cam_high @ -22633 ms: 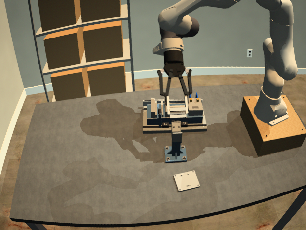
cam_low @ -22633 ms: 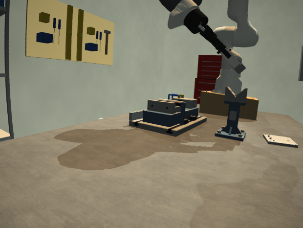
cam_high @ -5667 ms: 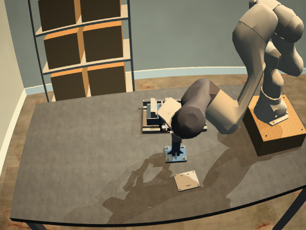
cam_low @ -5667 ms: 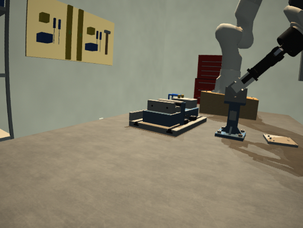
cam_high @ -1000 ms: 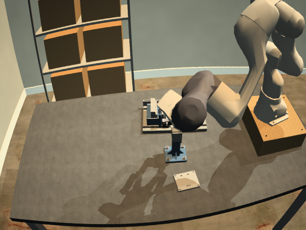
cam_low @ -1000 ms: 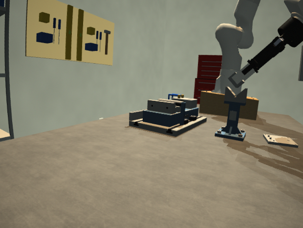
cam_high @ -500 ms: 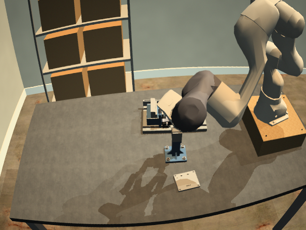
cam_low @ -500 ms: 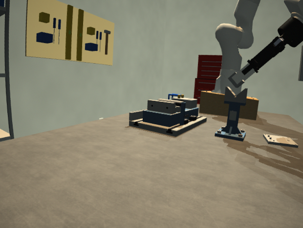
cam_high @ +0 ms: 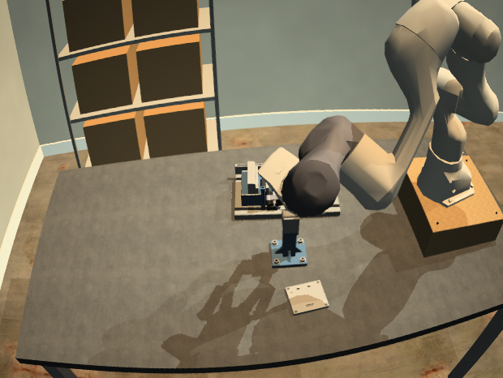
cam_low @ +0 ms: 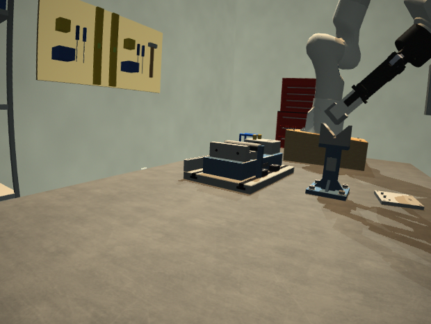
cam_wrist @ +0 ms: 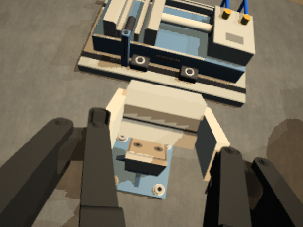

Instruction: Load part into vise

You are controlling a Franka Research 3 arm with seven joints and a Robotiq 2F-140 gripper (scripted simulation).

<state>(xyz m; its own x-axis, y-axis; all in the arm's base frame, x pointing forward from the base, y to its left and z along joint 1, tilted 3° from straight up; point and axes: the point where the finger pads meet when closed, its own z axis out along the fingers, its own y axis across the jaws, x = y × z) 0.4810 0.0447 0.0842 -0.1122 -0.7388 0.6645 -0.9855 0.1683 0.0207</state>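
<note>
My hand is 10 mm to the left of the part and 10 mm above it. Round my hand: infeed plate (200 mm below, 140 mm to the left, 10 mm behind); then work stop rod (210 mm to the right, 110 mm below, 30 mm ahead); then cylinder rod (230 mm to the right, 120 mm below, 70 mm behind).
</note>
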